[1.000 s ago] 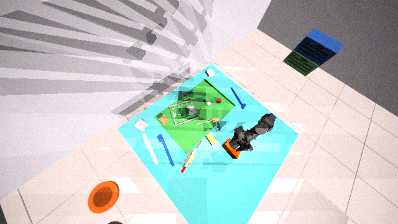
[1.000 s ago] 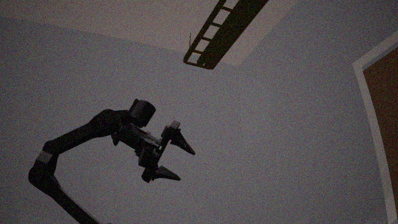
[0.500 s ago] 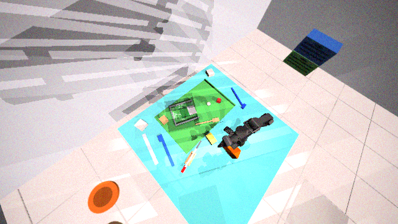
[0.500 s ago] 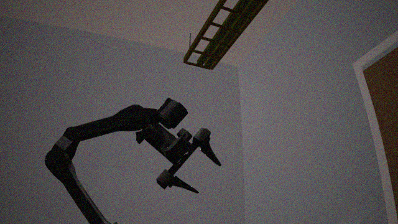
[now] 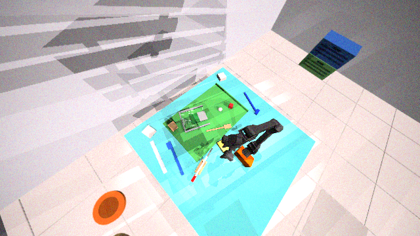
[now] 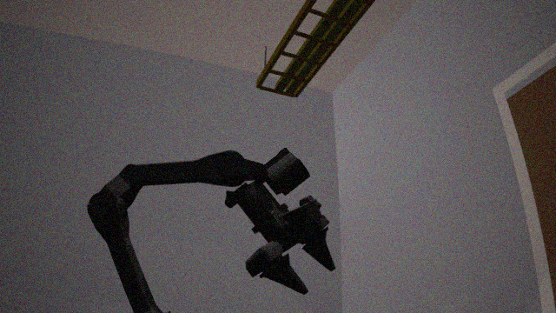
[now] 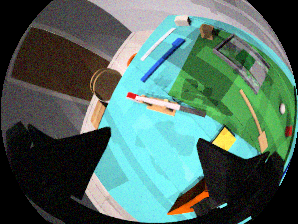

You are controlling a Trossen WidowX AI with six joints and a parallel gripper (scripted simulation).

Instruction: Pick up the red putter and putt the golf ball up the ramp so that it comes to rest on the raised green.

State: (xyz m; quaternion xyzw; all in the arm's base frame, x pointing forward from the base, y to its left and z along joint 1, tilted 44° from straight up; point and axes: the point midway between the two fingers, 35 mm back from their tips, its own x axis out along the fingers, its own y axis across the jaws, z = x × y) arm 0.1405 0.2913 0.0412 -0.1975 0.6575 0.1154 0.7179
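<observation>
Now: the wooden stick 170 mm ahead of my gripper tip, 220 mm to the right of it and 260 mm below it. From my gripper tip the other things lie so: yellow block: 30 mm ahead, 110 mm to the right, 250 mm below; white golf ball: 320 mm ahead, 340 mm to the right, 240 mm below; red putter: 20 mm ahead, 130 mm to the left, 210 mm below.
</observation>
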